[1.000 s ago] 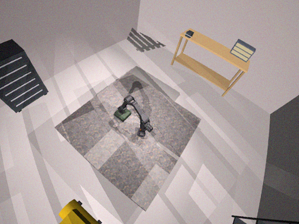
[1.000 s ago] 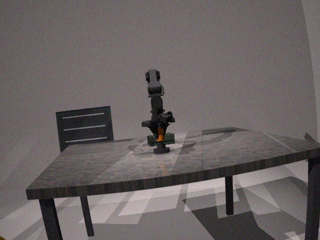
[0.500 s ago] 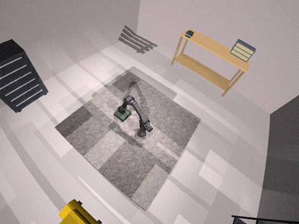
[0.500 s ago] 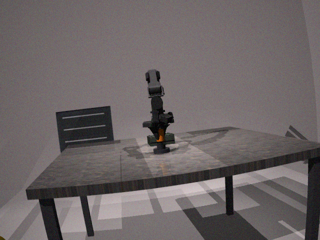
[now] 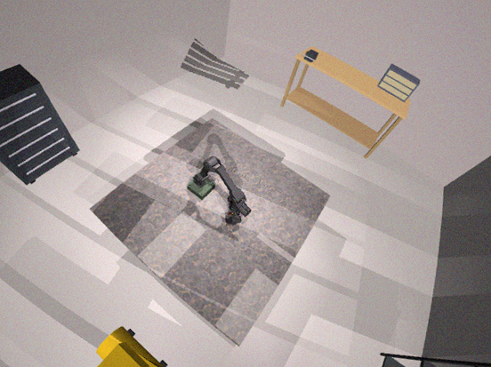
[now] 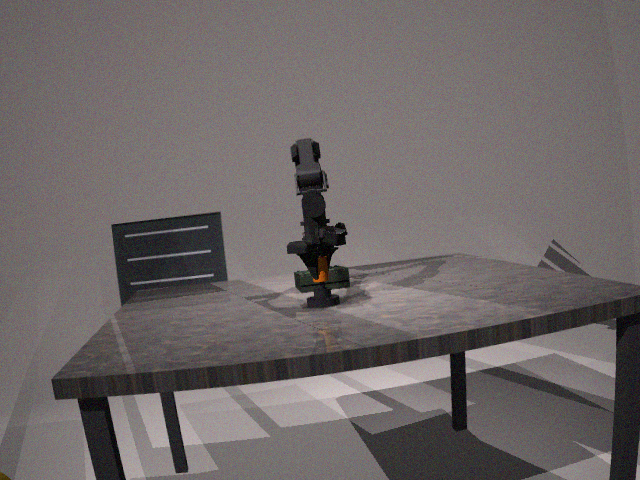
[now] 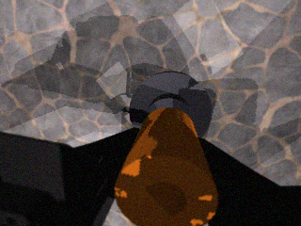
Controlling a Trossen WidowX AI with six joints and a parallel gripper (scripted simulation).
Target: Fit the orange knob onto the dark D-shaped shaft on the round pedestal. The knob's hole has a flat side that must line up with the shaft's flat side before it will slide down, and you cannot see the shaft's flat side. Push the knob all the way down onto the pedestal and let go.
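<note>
My gripper tip is now 2 cm below the orange knob. Also, from my gripper tip: round dark pedestal: 4 cm below.
</note>
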